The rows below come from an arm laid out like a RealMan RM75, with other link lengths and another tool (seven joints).
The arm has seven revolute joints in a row. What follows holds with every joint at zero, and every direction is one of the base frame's. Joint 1 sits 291.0 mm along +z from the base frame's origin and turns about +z. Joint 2 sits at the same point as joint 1 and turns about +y. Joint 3 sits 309.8 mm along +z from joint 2 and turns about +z. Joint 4 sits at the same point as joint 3 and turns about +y. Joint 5 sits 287.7 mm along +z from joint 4 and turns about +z. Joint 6 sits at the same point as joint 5 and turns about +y. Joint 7 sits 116.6 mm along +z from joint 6 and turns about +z. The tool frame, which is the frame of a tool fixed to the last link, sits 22.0 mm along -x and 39.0 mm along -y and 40.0 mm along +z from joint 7; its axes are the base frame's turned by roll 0.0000, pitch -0.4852 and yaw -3.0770 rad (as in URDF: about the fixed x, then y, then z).
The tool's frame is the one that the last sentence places.
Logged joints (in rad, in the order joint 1, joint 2, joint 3, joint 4, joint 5, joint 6, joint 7), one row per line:
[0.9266 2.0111 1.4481 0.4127 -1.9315 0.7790 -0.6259]
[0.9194 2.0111 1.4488 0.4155 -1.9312 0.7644 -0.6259]
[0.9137 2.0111 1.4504 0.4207 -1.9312 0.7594 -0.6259]
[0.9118 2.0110 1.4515 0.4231 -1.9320 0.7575 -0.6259]
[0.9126 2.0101 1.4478 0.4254 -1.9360 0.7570 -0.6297]
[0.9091 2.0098 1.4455 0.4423 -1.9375 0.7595 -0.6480]
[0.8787 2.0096 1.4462 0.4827 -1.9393 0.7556 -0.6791]
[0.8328 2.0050 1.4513 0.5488 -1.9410 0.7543 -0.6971]
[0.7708 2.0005 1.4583 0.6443 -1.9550 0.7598 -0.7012]
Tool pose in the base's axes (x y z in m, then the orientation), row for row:
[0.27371 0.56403 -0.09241 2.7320 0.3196 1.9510]
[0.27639 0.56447 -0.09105 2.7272 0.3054 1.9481]
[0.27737 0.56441 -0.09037 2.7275 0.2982 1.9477]
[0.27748 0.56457 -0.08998 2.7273 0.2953 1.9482]
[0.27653 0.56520 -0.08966 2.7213 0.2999 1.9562]
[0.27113 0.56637 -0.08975 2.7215 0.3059 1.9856]
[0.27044 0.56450 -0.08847 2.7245 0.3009 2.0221]
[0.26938 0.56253 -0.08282 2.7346 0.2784 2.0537]
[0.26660 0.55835 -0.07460 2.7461 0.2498 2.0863]
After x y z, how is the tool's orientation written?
As angles about the fixed x, y, z axes (roll, pitch, yaw), in radians.
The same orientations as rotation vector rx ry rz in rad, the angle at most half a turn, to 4 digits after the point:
[1.4090 2.2383 0.2157]
[1.4187 2.2408 0.2317]
[1.4238 2.2440 0.2372]
[1.4250 2.2457 0.2400]
[1.4103 2.2470 0.2453]
[1.3744 2.2663 0.2499]
[1.3386 2.2968 0.2626]
[1.3220 2.3356 0.2792]
[1.3076 2.3794 0.2983]

